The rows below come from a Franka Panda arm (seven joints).
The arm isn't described. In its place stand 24 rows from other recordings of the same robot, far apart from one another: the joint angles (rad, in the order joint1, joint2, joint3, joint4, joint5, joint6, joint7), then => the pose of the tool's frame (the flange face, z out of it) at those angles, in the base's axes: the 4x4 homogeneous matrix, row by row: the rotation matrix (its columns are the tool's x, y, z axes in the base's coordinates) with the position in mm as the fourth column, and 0 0 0 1 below.
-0.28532, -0.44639, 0.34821, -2.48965, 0.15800, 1.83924, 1.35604 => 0.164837 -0.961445 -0.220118 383.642; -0.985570 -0.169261 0.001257 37.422; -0.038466 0.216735 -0.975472 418.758; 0 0 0 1
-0.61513, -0.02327, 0.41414, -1.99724, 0.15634, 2.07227, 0.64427 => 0.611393 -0.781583 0.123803 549.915; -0.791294 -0.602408 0.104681 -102.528; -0.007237 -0.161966 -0.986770 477.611; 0 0 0 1
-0.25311, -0.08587, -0.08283, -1.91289, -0.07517, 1.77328, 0.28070 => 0.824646 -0.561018 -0.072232 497.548; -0.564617 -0.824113 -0.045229 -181.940; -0.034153 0.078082 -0.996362 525.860; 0 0 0 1
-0.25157, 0.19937, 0.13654, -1.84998, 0.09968, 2.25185, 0.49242 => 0.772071 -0.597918 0.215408 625.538; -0.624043 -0.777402 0.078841 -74.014; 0.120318 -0.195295 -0.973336 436.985; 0 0 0 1
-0.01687, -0.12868, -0.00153, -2.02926, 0.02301, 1.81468, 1.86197 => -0.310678 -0.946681 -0.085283 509.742; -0.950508 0.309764 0.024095 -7.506; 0.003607 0.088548 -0.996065 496.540; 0 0 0 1
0.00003, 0.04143, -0.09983, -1.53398, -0.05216, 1.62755, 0.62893 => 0.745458 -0.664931 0.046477 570.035; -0.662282 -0.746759 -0.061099 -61.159; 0.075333 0.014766 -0.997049 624.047; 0 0 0 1
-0.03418, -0.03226, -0.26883, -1.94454, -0.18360, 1.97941, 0.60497 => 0.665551 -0.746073 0.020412 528.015; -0.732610 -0.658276 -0.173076 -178.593; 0.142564 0.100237 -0.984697 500.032; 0 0 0 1
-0.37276, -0.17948, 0.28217, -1.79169, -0.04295, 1.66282, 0.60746 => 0.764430 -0.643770 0.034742 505.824; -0.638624 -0.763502 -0.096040 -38.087; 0.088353 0.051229 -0.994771 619.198; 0 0 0 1
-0.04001, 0.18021, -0.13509, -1.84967, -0.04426, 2.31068, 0.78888 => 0.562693 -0.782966 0.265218 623.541; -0.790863 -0.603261 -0.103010 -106.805; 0.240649 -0.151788 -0.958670 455.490; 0 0 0 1
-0.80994, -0.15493, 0.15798, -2.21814, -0.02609, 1.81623, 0.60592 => 0.292120 -0.929517 -0.225087 372.683; -0.940104 -0.322319 0.110970 -285.525; -0.175698 0.179189 -0.967999 422.999; 0 0 0 1
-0.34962, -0.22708, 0.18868, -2.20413, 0.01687, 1.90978, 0.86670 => 0.505226 -0.859774 -0.074404 470.365; -0.862611 -0.505670 -0.014143 -71.602; -0.025464 0.071327 -0.997128 468.812; 0 0 0 1
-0.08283, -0.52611, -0.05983, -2.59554, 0.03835, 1.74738, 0.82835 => 0.523527 -0.795487 -0.305156 336.150; -0.810886 -0.575132 0.108107 -44.281; -0.261503 0.190850 -0.946146 407.024; 0 0 0 1
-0.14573, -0.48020, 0.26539, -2.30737, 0.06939, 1.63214, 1.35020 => 0.284046 -0.937299 -0.201962 383.628; -0.958776 -0.275872 -0.068139 63.045; 0.008151 0.212991 -0.977020 504.299; 0 0 0 1
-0.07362, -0.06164, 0.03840, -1.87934, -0.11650, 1.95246, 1.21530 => 0.338783 -0.931577 0.131872 556.491; -0.928222 -0.353831 -0.114926 -26.882; 0.153723 -0.083472 -0.984582 545.852; 0 0 0 1
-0.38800, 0.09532, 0.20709, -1.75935, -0.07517, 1.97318, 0.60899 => 0.713098 -0.692383 0.109983 592.181; -0.689223 -0.721085 -0.070763 -117.420; 0.128302 -0.025342 -0.991411 516.784; 0 0 0 1
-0.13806, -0.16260, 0.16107, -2.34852, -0.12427, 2.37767, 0.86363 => 0.704771 -0.682418 0.193916 498.347; -0.676263 -0.728839 -0.107065 11.252; 0.214396 -0.055681 -0.975158 414.747; 0 0 0 1
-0.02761, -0.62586, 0.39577, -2.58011, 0.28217, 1.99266, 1.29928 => 0.440531 -0.897716 0.006232 337.250; -0.897353 -0.440128 0.032336 150.290; -0.026286 -0.019838 -0.999458 448.241; 0 0 0 1
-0.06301, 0.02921, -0.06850, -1.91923, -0.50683, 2.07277, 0.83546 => 0.712282 -0.693649 0.107264 573.764; -0.589406 -0.674085 -0.445209 -100.751; 0.381124 0.253892 -0.888979 492.391; 0 0 0 1
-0.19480, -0.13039, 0.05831, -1.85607, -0.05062, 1.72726, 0.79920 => 0.599311 -0.800492 -0.006317 515.814; -0.799413 -0.598051 -0.057220 -73.970; 0.042027 0.039342 -0.998342 572.489; 0 0 0 1
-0.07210, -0.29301, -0.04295, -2.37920, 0.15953, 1.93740, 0.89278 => 0.463693 -0.877331 -0.123611 432.429; -0.859957 -0.479239 0.175512 -39.376; -0.213222 0.024916 -0.976686 423.788; 0 0 0 1
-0.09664, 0.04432, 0.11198, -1.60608, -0.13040, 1.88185, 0.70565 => 0.756635 -0.611261 0.232085 596.035; -0.602540 -0.789689 -0.115489 -2.055; 0.253869 -0.052457 -0.965815 613.525; 0 0 0 1
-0.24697, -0.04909, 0.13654, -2.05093, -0.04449, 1.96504, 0.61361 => 0.760581 -0.647889 -0.041908 530.835; -0.649233 -0.759352 -0.043371 -61.023; -0.003723 0.060196 -0.998180 456.845; 0 0 0 1
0.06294, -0.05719, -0.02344, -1.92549, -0.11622, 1.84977, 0.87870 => 0.692774 -0.721050 -0.012277 541.725; -0.717612 -0.687586 -0.110716 12.066; 0.071390 0.085511 -0.993776 511.385; 0 0 0 1
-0.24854, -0.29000, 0.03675, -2.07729, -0.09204, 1.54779, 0.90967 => 0.431362 -0.866057 -0.252730 430.006; -0.899719 -0.433635 -0.049664 -101.247; -0.066581 0.248809 -0.966261 533.127; 0 0 0 1
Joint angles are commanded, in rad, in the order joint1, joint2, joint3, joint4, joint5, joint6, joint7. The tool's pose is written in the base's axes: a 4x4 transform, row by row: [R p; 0 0 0 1], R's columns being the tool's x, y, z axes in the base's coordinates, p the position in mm. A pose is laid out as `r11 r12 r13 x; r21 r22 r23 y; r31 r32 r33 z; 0 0 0 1`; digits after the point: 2 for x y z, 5 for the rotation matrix.
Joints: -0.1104 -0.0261 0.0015 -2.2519 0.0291 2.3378 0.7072
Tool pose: 0.66711 -0.73625 0.11356 525.34; -0.74168 -0.67070 0.00862 -56.97; 0.06982 -0.08998 -0.99349 386.06; 0 0 0 1
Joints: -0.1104 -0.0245 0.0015 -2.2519 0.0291 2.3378 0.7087
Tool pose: 0.66612 -0.73739 0.11198 525.43; -0.74270 -0.66957 0.00879 -56.98; 0.06849 -0.08903 -0.99367 385.22; 0 0 0 1
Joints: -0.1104 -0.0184 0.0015 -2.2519 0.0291 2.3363 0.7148
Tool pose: 0.66212 -0.74208 0.10447 525.59; -0.74680 -0.66498 0.00965 -56.99; 0.06231 -0.08441 -0.99448 381.85; 0 0 0 1
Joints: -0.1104 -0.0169 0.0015 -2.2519 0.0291 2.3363 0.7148
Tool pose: 0.66222 -0.74220 0.10299 525.66; -0.74681 -0.66497 0.00982 -57.00; 0.06120 -0.08342 -0.99463 381.05; 0 0 0 1
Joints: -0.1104 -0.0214 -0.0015 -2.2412 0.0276 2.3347 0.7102
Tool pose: 0.66320 -0.73935 0.11632 527.93; -0.74493 -0.66711 0.00701 -58.87; 0.07241 -0.09131 -0.99319 388.13; 0 0 0 1
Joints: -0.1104 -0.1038 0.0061 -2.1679 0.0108 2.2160 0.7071
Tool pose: 0.67593 -0.72125 0.15135 526.94; -0.72882 -0.68466 -0.00780 -54.75; 0.10925 -0.10503 -0.98845 454.22; 0 0 0 1
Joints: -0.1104 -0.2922 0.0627 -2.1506 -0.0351 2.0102 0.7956
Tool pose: 0.66277 -0.73402 0.14815 482.36; -0.73524 -0.67540 -0.05712 -22.71; 0.14199 -0.07107 -0.98731 536.87; 0 0 0 1
